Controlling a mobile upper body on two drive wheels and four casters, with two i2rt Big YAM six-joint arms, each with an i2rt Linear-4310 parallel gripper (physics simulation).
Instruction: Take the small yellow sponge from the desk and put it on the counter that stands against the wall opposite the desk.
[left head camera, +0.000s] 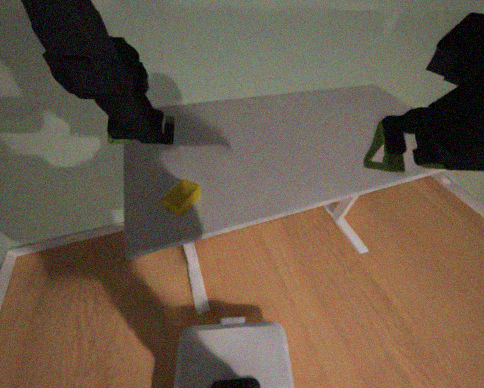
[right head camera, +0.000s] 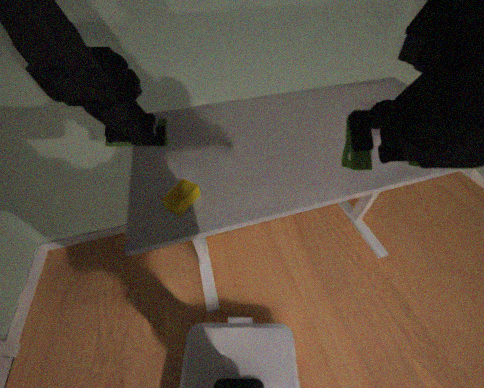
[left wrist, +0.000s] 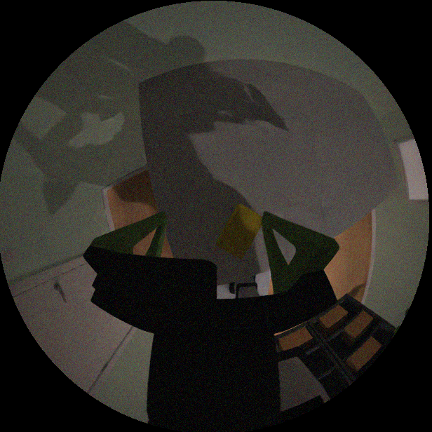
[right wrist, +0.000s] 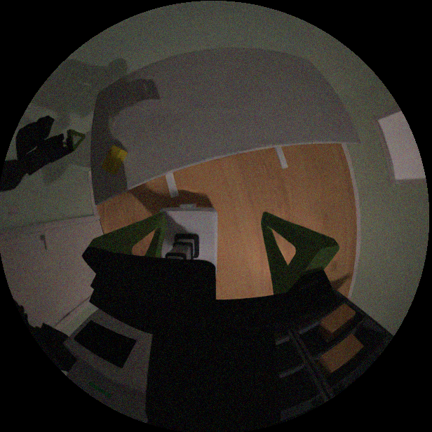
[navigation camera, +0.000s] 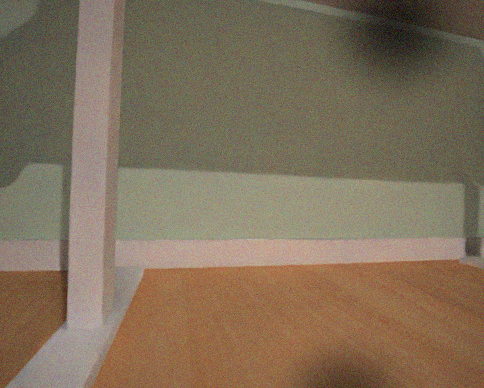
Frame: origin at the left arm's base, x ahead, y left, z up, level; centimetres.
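Where they show: left gripper, fingertip midpoint: (left head camera: 152, 141) (right head camera: 149, 143); right gripper, fingertip midpoint: (left head camera: 393, 163) (right head camera: 375, 161).
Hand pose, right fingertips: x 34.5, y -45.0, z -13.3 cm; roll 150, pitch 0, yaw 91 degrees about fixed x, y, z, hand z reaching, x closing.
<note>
After its pixels a point has its place.
The small yellow sponge (left head camera: 182, 197) {z -41.5, x 51.7, y -6.4 cm} (right head camera: 181, 197) {z -41.5, x 51.7, y -6.6 cm} (left wrist: 239, 231) (right wrist: 114, 159) lies on the grey desk (left head camera: 280, 150) {z -46.0, x 80.3, y -41.4 cm} (right head camera: 285, 155) {z -46.0, x 76.6, y -41.4 cm} (left wrist: 310, 145) (right wrist: 225, 105), near its left end in the head views, partly in shadow. My left gripper (left head camera: 142, 137) (right head camera: 136, 140) (left wrist: 213, 216) is open and empty above the desk's back left part, apart from the sponge; in the left wrist view the sponge shows just beyond the fingertips, nearer the right finger. My right gripper (left head camera: 409, 161) (right head camera: 384, 161) {z -13.3, x 34.5, y -45.0 cm} (right wrist: 213, 216) is open and empty at the desk's right end in the head views. I cannot make out the counter.
My pale base (left head camera: 232, 350) {z -115.0, x 20.9, y -21.8 cm} (right head camera: 240, 350) {z -115.0, x 20.7, y -22.9 cm} stands at the desk's front edge. White desk legs (left head camera: 196, 280) (right head camera: 207, 280) (navigation camera: 90, 175) {z -115.1, x 72.8, y 3.1 cm} reach the wooden floor. A pale panel with a dark handle (left wrist: 55, 320) (right wrist: 45, 265) is at the lower left of the wrist views. Green walls stand behind the desk.
</note>
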